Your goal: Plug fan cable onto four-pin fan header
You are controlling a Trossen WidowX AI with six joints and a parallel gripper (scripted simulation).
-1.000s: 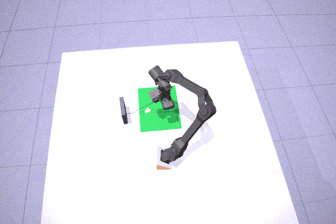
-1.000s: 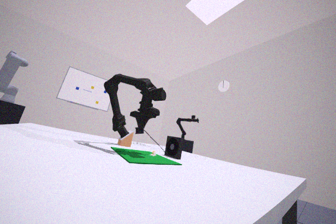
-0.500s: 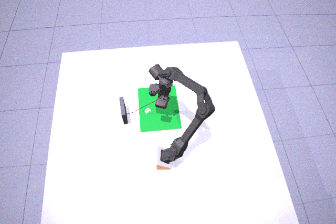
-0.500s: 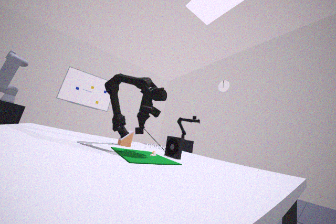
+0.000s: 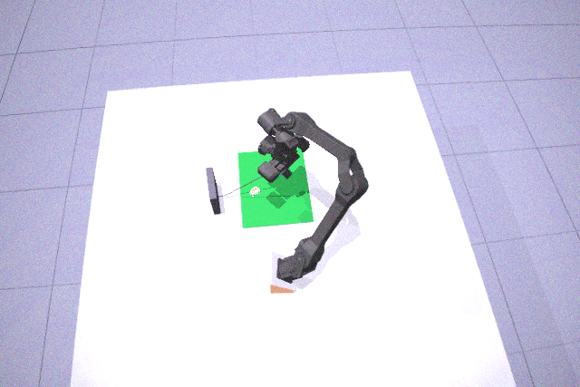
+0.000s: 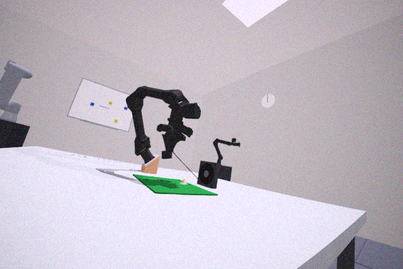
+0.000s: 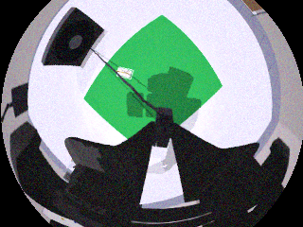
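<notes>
My gripper tip is now 140 mm above the green board, 30 mm to the right of it and 10 mm short of it. From my gripper tip the other things lie so: black fan 230 mm to the left, 60 mm below, 60 mm behind; then four-pin header 120 mm below, 100 mm to the left, 20 mm behind; then dark plug 10 mm to the right, 10 mm below.
</notes>
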